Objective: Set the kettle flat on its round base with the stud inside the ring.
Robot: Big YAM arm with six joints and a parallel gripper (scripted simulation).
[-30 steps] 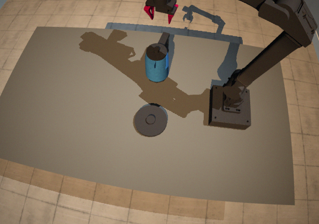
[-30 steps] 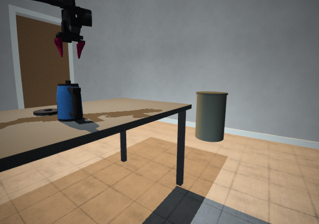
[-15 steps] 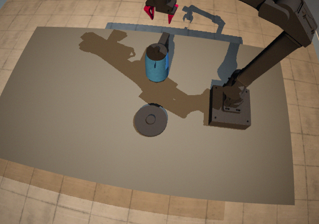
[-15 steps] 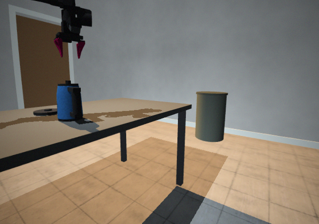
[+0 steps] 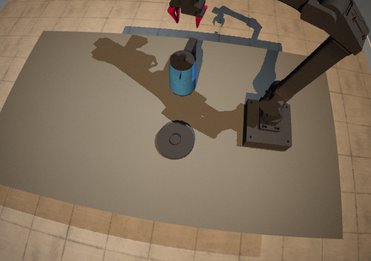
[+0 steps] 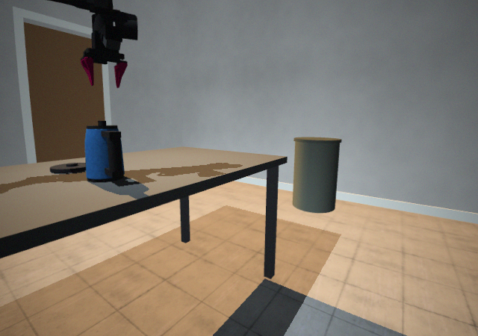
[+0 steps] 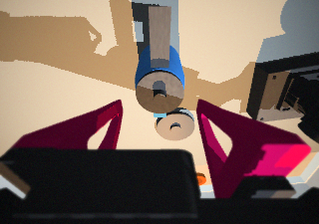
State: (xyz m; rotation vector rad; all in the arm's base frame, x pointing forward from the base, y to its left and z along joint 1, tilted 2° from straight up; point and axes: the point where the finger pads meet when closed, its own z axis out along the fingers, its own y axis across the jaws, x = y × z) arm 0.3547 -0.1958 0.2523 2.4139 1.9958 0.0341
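The blue kettle is 30 mm to the left of my hand and 210 mm below it. Round my hand: kettle base: 330 mm to the left, 300 mm below.
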